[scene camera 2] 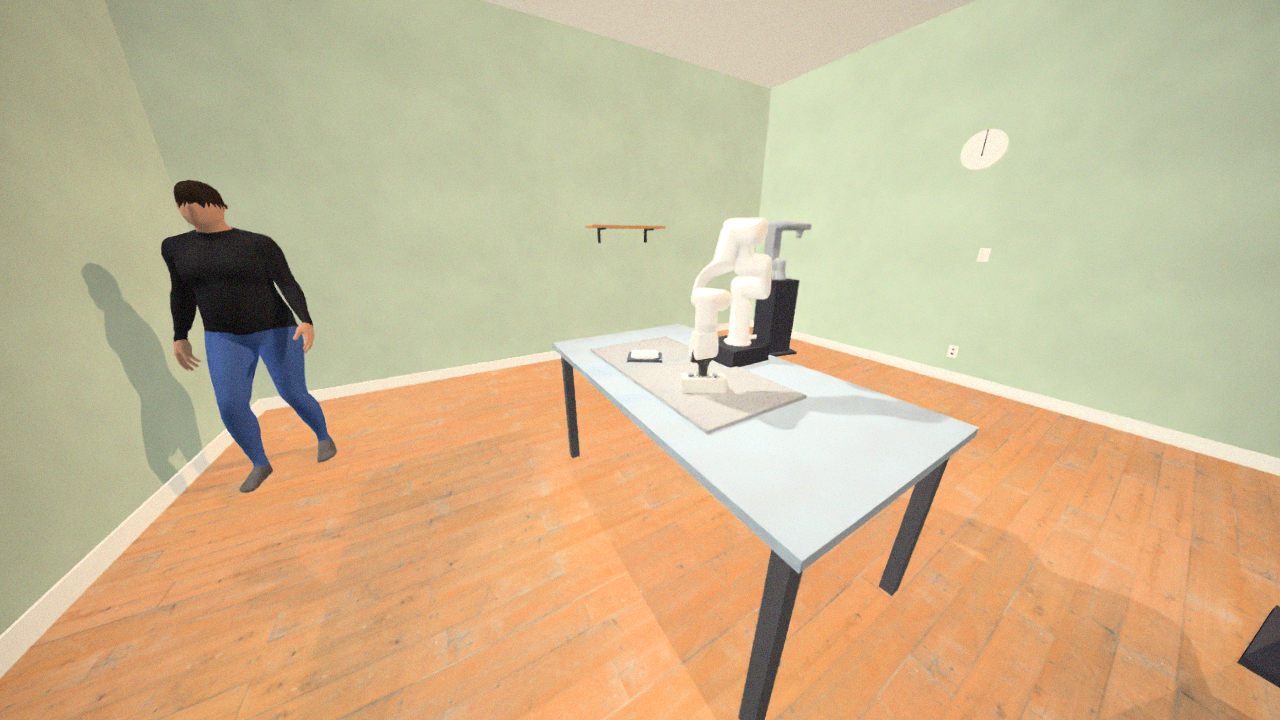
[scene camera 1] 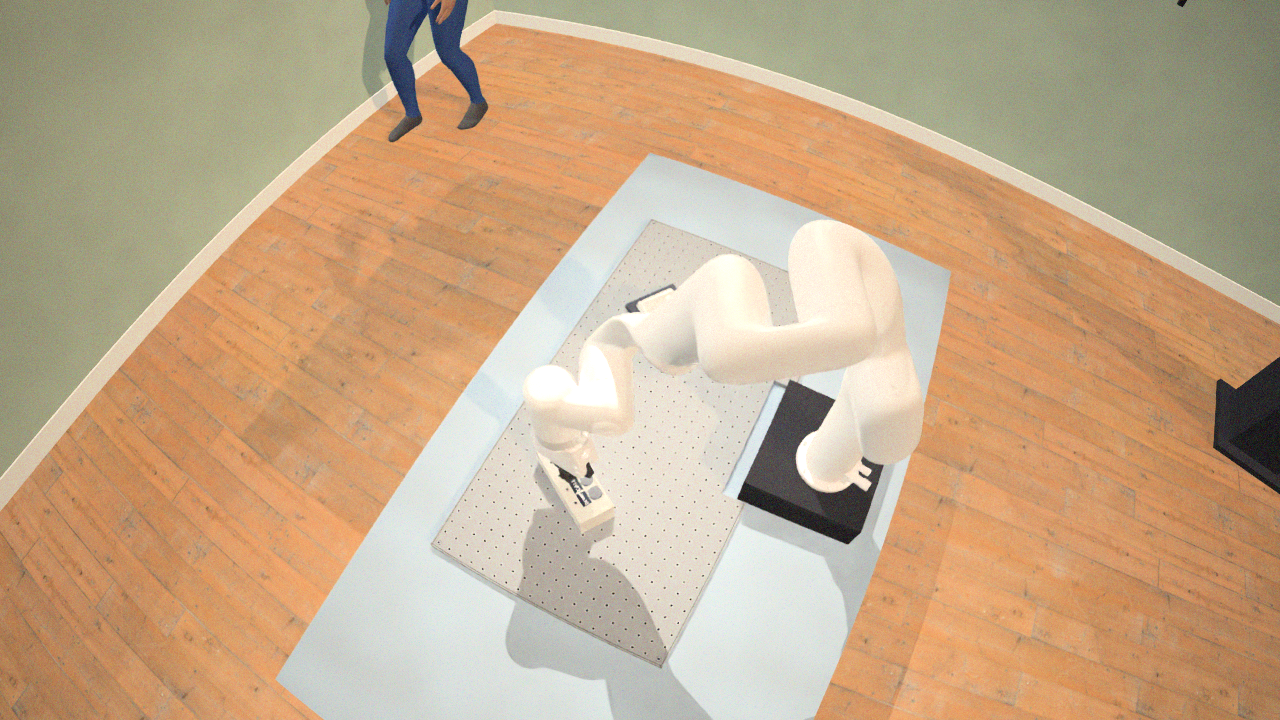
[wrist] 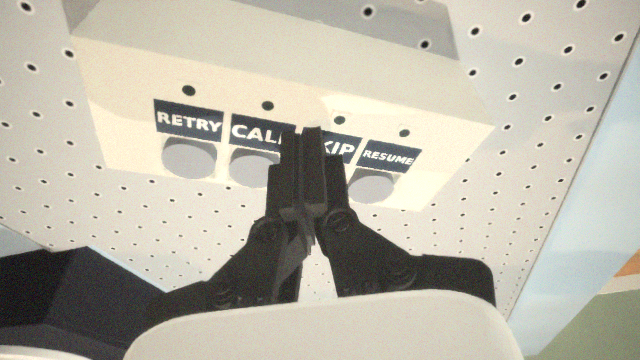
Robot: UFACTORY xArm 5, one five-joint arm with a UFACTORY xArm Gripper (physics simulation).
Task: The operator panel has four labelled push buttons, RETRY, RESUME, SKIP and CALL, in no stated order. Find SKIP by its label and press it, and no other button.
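Frame: origin at the arm's base, x ahead, y left, z up, level; metres.
Seen in the pictures: gripper, fingertip midpoint: (scene camera 2: 702,375) (scene camera 1: 569,474) (wrist: 308,152); arm's base at its link origin: (scene camera 2: 737,342) (scene camera 1: 827,461) (wrist: 37,357).
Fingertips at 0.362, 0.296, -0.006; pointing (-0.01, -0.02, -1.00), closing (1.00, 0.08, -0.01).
Observation:
Offsets run from my fingertips to a thing's middle, as dx, dy, dz. Level surfaces: height alone.
The cream operator panel @[-0.007, -0.002, -0.031] (scene camera 1: 597,517) (scene camera 2: 704,385) (wrist: 280,60) lies on the perforated board. In the wrist view its labels read, left to right, RETRY @[-0.047, +0.019, -0.006] (wrist: 188,120), CALL @[-0.019, +0.008, -0.006] (wrist: 257,132), SKIP @[+0.009, -0.003, -0.006] (wrist: 342,146) and RESUME @[+0.036, -0.014, -0.006] (wrist: 389,156). Grey round buttons show below RETRY @[-0.055, -0.002, -0.006] (wrist: 189,158), CALL @[-0.028, -0.013, -0.006] (wrist: 250,168) and RESUME @[+0.028, -0.035, -0.006] (wrist: 371,186). The SKIP button and the S of its label are hidden behind my fingers. My gripper (scene camera 1: 577,471) (scene camera 2: 701,368) (wrist: 308,152) is shut and empty, pointing down at the panel. Its tips overlap the space between the CALL and SKIP labels; contact with a button cannot be told.
The perforated board @[dz -0.058] (scene camera 1: 501,537) (scene camera 2: 742,413) lies on the pale blue table @[dz -0.071] (scene camera 1: 375,644) (scene camera 2: 805,483). A dark tray with a white block @[+0.079, -0.411, -0.040] (scene camera 1: 651,299) (scene camera 2: 644,355) lies farther along the board. My black base (scene camera 1: 796,465) stands beside it. A person (scene camera 1: 429,53) (scene camera 2: 241,295) stands away from the table.

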